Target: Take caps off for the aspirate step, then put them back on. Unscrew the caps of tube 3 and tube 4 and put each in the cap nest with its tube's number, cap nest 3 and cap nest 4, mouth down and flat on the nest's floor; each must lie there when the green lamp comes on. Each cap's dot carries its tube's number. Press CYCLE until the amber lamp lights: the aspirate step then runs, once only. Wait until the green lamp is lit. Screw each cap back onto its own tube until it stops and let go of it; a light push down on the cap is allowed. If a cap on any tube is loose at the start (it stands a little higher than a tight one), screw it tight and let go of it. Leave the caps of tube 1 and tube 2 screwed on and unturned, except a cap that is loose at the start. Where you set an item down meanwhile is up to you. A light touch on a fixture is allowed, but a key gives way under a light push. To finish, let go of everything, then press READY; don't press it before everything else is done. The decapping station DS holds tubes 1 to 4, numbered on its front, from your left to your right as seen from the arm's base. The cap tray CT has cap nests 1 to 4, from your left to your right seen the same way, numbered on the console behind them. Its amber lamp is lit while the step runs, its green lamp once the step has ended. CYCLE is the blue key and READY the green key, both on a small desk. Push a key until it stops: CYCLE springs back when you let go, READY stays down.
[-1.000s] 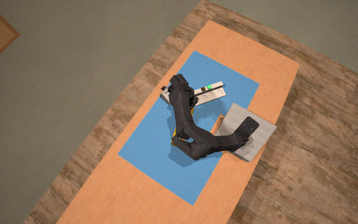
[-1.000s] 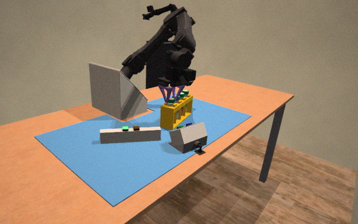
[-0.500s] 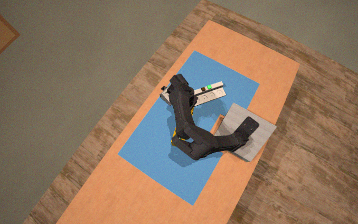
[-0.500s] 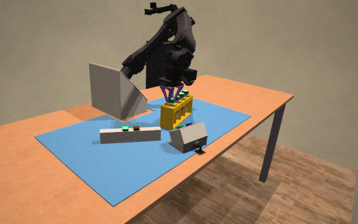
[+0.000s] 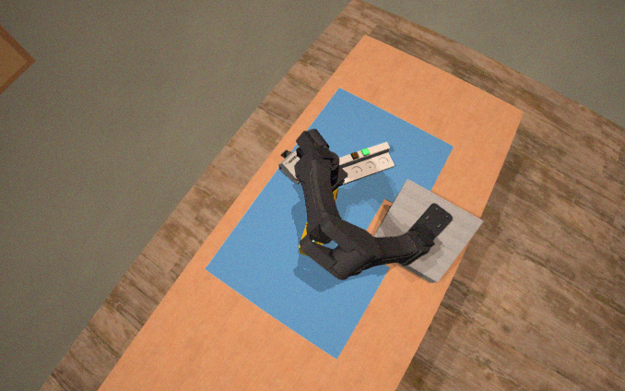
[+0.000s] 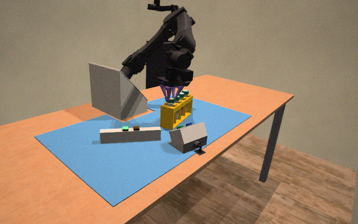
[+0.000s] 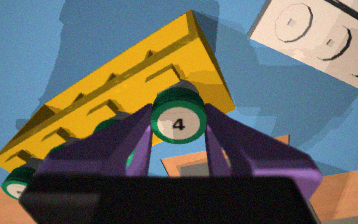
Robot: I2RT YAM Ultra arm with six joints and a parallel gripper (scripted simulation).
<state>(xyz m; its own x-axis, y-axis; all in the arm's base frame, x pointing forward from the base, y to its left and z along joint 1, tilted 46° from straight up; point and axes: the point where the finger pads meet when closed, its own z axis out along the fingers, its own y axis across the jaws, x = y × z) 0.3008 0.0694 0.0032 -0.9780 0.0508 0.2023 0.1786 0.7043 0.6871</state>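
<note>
The cap 4 lies right at my hand. From my hand the other things lie so: cap 3 (5 cm to the left, 2 cm behind, 1 cm below); blue key (14 cm ahead, 5 cm below, 3 cm to the right); cap 2 (10 cm to the left, 4 cm behind, 1 cm below).
</note>
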